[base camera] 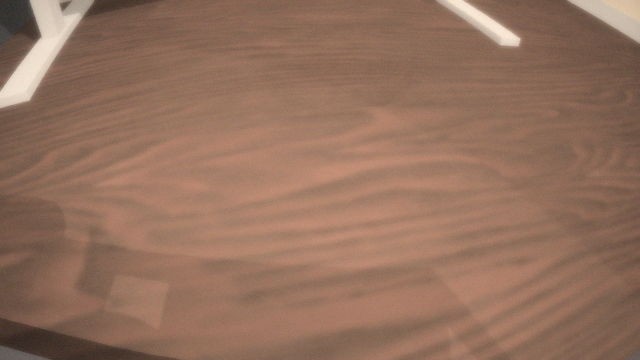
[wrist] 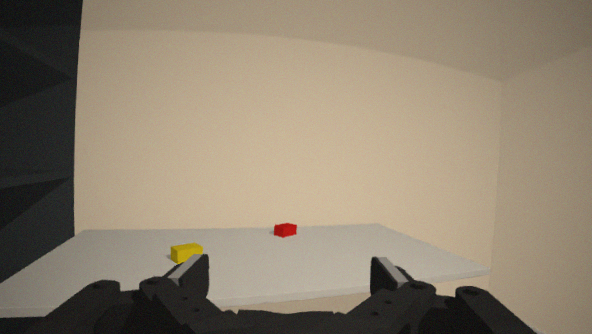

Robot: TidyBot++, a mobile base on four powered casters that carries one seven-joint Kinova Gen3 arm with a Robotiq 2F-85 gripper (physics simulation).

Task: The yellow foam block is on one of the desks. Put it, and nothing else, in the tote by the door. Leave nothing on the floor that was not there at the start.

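Frame: origin at the arm's base, x right, y up, z back, level; millimetres.
Seen in the pictures: gripper, fingertip midpoint: (wrist: 289, 274).
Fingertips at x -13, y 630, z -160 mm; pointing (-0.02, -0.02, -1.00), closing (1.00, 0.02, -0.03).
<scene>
A point is followed by its place in that frame.
The yellow foam block (wrist: 184, 253) @[y 356, x -395, z -973 mm] lies on the white desk (wrist: 310, 260) @[y 323, x 30, z -1071 mm] in the wrist view, left of centre, with its lower right edge partly behind my left finger. My gripper (wrist: 289, 274) @[y 630, x -13, z -160 mm] is open, with its two fingers wide apart and nothing between them. The block is beyond the fingertips and to the left of the gap between them. The tote and the door do not show in either view.
A red block (wrist: 285, 230) @[y 354, x -80, z -1375 mm] lies farther back on the desk. A dark shelf unit (wrist: 78, 115) stands at the left. A beige wall (wrist: 290, 125) @[y 862, x -88, z -1641 mm] rises behind the desk. In the base camera view, white desk feet (base camera: 25, 75) @[y -372, x -663, z -712 mm] (base camera: 482, 22) @[y -372, x 474, z -1107 mm] stand on the wooden floor (base camera: 320, 200) @[y -397, x 14, z -418 mm].
</scene>
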